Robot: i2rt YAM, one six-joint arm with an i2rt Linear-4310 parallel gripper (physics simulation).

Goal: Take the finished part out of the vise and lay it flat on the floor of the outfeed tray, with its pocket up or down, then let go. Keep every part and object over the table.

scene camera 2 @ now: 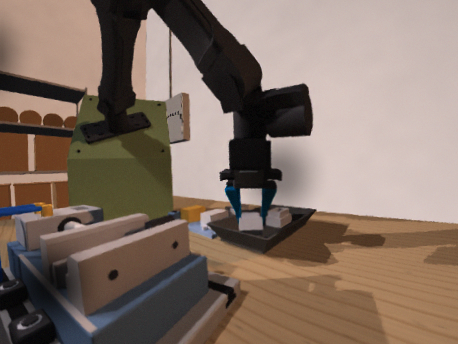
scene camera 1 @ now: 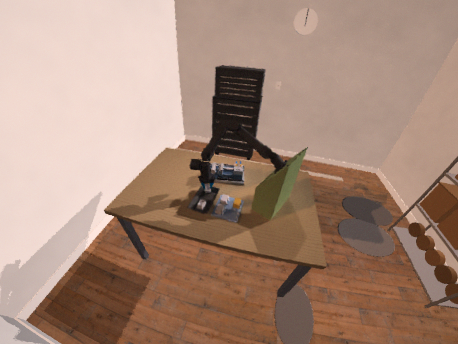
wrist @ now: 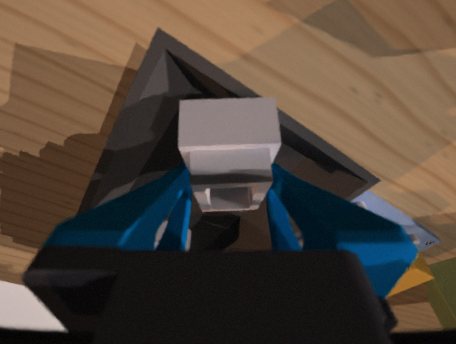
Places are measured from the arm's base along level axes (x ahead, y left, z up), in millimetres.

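Pixels of known places: gripper, between the fingertips: (scene camera 2: 251, 223) (scene camera 1: 207, 189) (wrist: 228, 171); arm's base, origin of its link: (scene camera 2: 117, 127) (scene camera 1: 281, 166).
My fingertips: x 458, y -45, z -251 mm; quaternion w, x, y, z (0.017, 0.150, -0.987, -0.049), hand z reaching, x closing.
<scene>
Ahead of a thing's pixels: the offset from my fingertips to its middle. "spot": to the spot under its first point.
My gripper (scene camera 1: 207, 186) (scene camera 2: 251, 214) (wrist: 228, 171) is shut on the finished part {dx +2, dy -7, dz +3 mm} (scene camera 2: 251, 222) (wrist: 229, 122), a pale grey stepped block. Its pocket shows at its lower end in the wrist view, and the part looks tilted between the blue fingertips. The part is low within the dark outfeed tray {spot: dx +35, dy -45, dz -17 mm} (scene camera 2: 263, 244) (wrist: 120, 125); whether it touches the tray floor cannot be told. A second pale part {dx +29, dy +129, dz -17 mm} (scene camera 1: 201, 204) (scene camera 2: 278, 217) lies in the tray. The vise {dx -126, dy -214, dz +3 mm} (scene camera 1: 231, 173) (scene camera 2: 130, 270) stands behind the tray in the first scene view.
A blue plate {dx -148, dy +129, dz -43 mm} (scene camera 1: 226, 216) (wrist: 395, 215) with pale blocks and an orange block {dx -207, dy +100, dz -21 mm} (scene camera 1: 237, 202) (scene camera 2: 192, 213) stands close beside the tray. A tall green panel (scene camera 1: 280, 187) (scene camera 2: 120, 180) stands beyond it. The tray's sloping walls surround the held part.
</scene>
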